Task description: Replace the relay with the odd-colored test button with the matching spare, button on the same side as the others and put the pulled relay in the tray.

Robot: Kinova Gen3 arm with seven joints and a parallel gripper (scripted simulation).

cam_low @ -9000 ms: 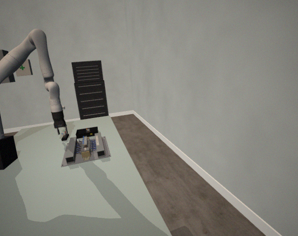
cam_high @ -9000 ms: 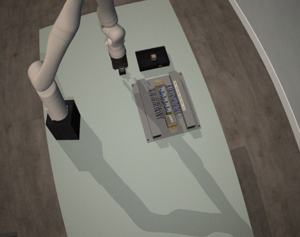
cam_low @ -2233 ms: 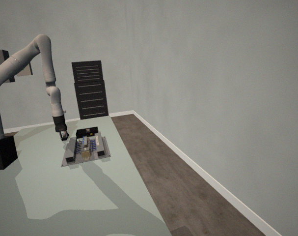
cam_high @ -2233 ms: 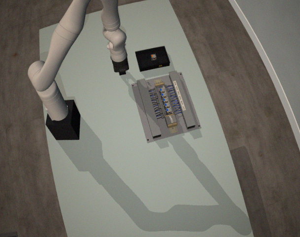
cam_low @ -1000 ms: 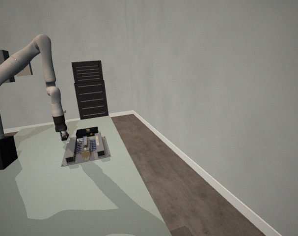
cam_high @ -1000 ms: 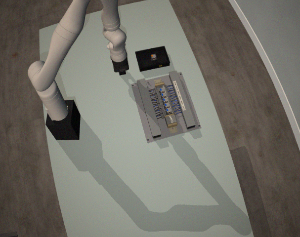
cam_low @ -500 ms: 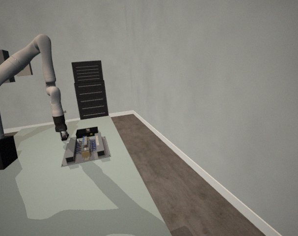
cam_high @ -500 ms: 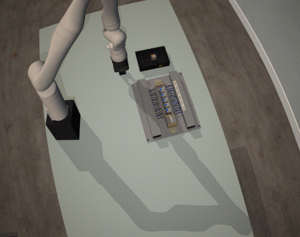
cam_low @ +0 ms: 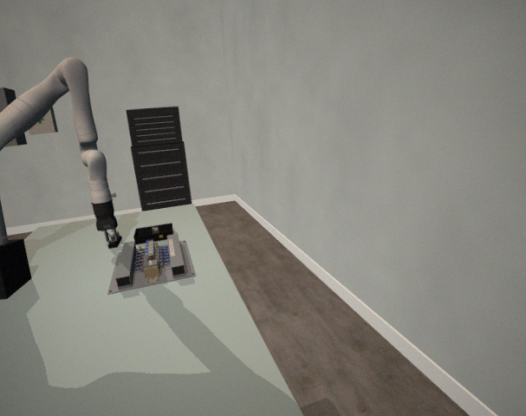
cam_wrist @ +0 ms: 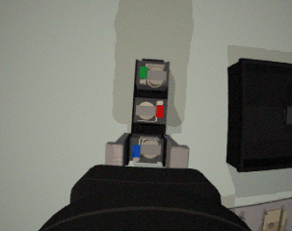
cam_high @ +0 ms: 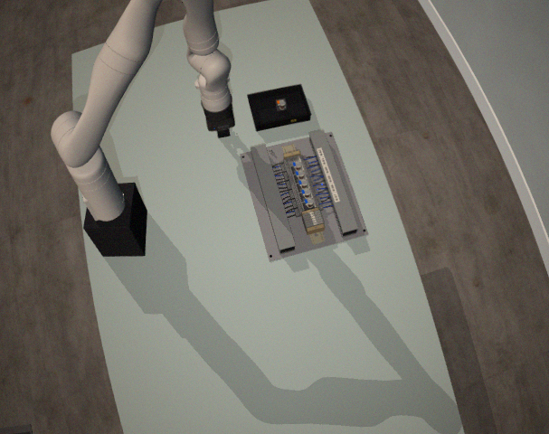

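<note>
The spare holder is 30 mm to the left of my hand, 30 mm below it and 10 mm ahead of it. Round my hand: black tray (180 mm ahead, 30 mm below).
</note>
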